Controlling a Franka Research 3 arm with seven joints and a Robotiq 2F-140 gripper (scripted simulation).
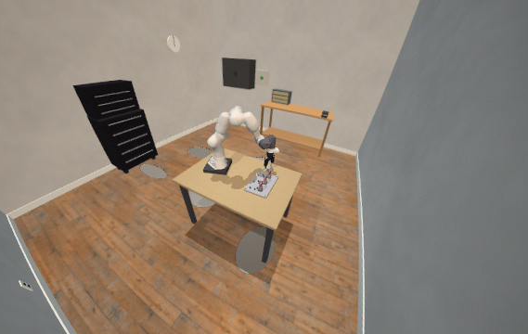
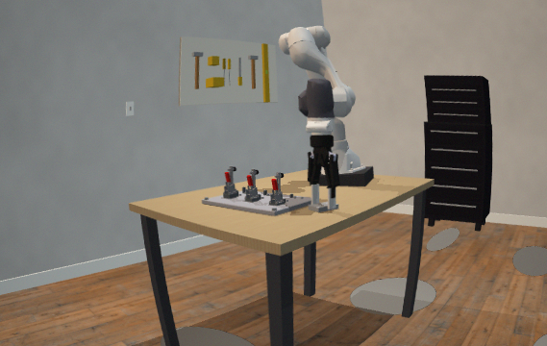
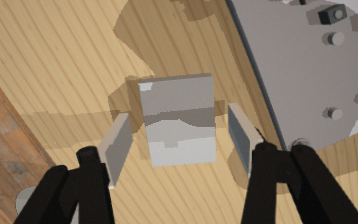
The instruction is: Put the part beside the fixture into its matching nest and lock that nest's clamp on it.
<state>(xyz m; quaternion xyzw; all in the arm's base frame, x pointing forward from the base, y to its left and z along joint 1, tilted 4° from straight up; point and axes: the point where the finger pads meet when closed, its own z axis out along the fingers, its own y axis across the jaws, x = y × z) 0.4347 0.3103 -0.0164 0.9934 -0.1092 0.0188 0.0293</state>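
Right now the grey part is 30 mm below my hand. The rest, counted from my hand: grey fixture plate 240 mm to the right, 70 mm ahead, 30 mm below; then clamp 350 mm to the right, 110 mm ahead, 30 mm above.
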